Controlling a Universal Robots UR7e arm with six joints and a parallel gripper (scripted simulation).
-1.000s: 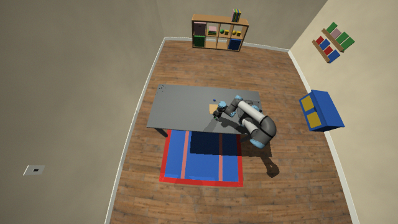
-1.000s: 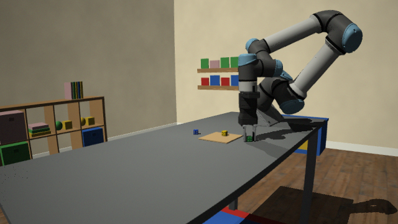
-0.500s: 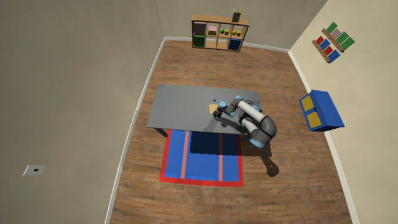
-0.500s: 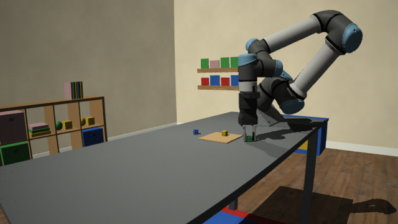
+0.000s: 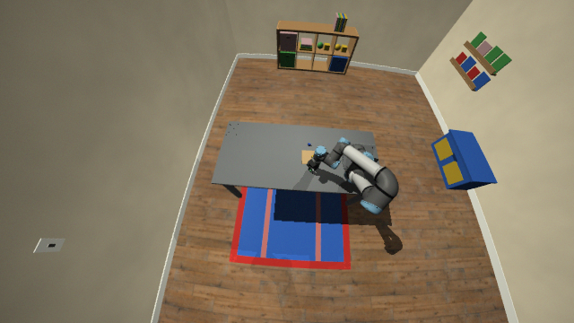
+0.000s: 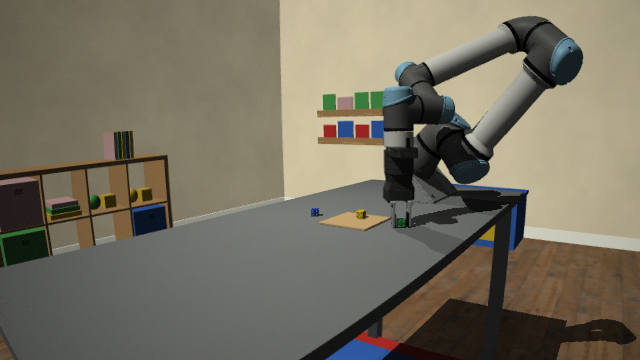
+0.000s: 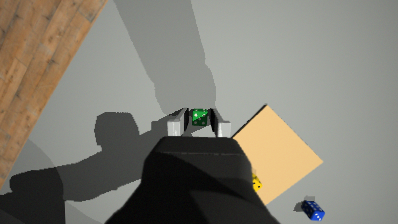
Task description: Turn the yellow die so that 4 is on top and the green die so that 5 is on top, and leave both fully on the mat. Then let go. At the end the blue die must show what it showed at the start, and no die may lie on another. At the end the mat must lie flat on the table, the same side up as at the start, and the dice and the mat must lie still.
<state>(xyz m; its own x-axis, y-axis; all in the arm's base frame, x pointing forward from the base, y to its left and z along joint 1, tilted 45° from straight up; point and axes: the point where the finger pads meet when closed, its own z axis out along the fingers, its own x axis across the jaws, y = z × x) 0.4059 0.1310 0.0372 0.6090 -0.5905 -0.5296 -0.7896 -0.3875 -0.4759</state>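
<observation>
The green die lies 1 cm below my hand. The rest, counted from my hand: yellow die: 3 cm behind, 13 cm to the right, 1 cm below; tan mat: 13 cm to the right, 2 cm below; blue die: 1 cm behind, 27 cm to the right, 1 cm below.
</observation>
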